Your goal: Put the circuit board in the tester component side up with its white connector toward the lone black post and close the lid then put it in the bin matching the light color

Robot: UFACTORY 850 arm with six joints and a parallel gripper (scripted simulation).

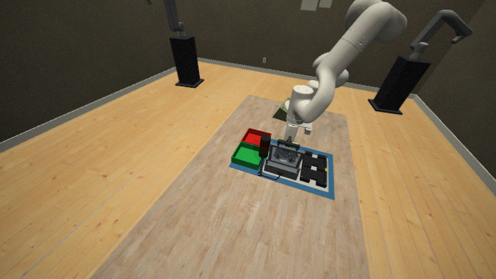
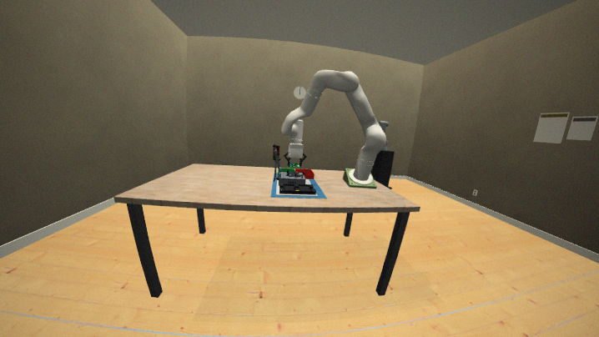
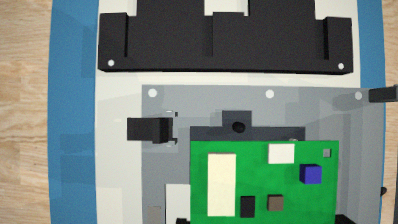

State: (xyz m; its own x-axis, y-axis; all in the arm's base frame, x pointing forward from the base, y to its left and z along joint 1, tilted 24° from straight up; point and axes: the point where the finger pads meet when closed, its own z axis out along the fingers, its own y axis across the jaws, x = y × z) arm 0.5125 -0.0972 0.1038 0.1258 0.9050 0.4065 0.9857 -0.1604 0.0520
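The small black part is 6 cm to the left of my hand, 5 cm below it and 5 cm behind it. Round my hand: green bin (20 cm to the right, 12 cm below, 2 cm ahead); then tester lid (12 cm ahead, 5 cm above, 2 cm to the right); then green circuit board (right at my hand).
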